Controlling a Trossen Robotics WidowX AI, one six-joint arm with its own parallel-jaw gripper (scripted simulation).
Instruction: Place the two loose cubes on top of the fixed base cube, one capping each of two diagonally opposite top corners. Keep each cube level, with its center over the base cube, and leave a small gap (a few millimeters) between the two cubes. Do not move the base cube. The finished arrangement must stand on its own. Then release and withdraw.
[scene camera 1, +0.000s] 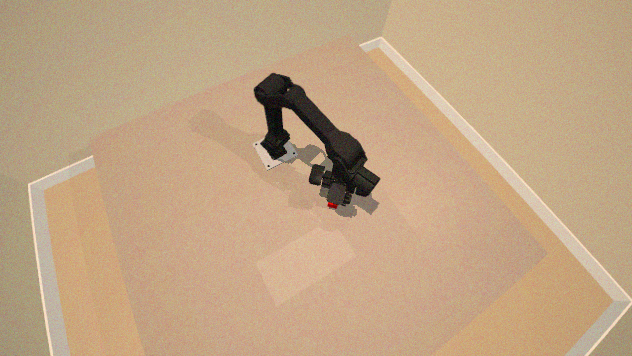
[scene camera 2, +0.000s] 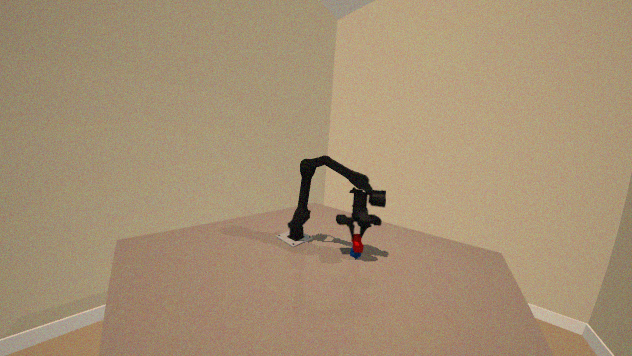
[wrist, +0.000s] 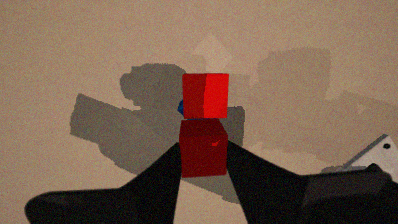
My gripper (scene camera 1: 337, 189) carries a red cube (wrist: 203, 143). Further things: a red cube (wrist: 205, 95).
My gripper also shows in the wrist view (wrist: 202, 146).
